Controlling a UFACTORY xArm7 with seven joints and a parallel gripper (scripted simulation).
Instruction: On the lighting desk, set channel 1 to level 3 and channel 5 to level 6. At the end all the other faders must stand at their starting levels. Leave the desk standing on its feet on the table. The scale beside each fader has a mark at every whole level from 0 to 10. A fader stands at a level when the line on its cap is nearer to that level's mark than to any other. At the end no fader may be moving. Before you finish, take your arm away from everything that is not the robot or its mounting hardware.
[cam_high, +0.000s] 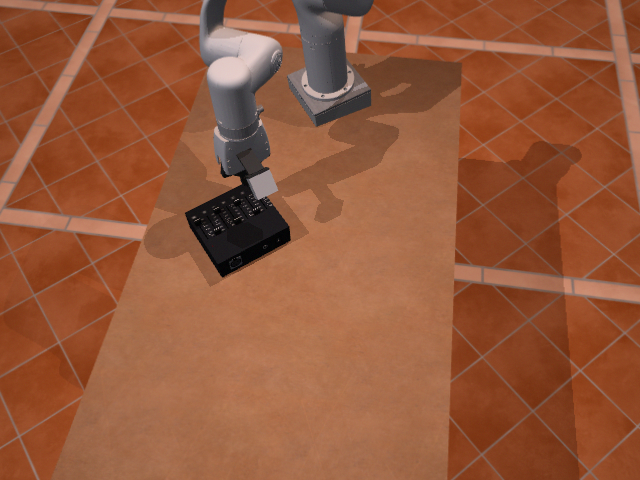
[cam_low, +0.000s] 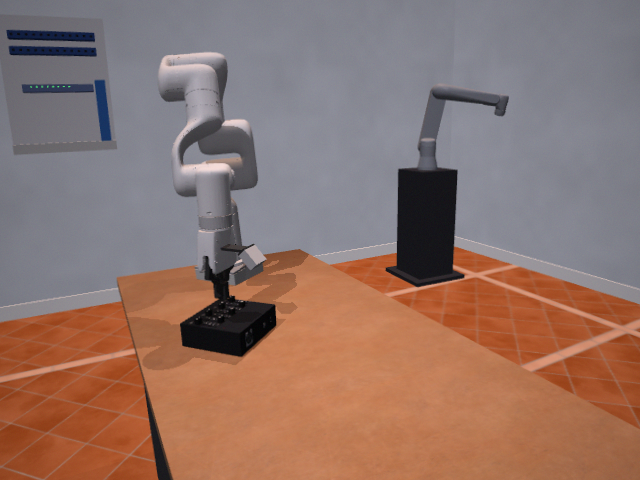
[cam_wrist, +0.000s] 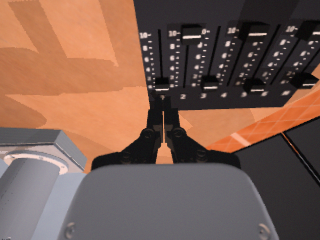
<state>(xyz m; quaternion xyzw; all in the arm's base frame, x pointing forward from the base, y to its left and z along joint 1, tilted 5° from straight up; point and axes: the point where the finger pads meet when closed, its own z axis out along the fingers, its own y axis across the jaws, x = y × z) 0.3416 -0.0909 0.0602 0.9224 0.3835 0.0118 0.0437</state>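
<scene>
The channel 1 fader cap is 20 mm ahead of my hand, 20 mm to the left of it and 20 mm below it. The rest, counted from my hand: channel 2 fader cap: 60 mm ahead, 30 mm to the left, 20 mm below.
</scene>
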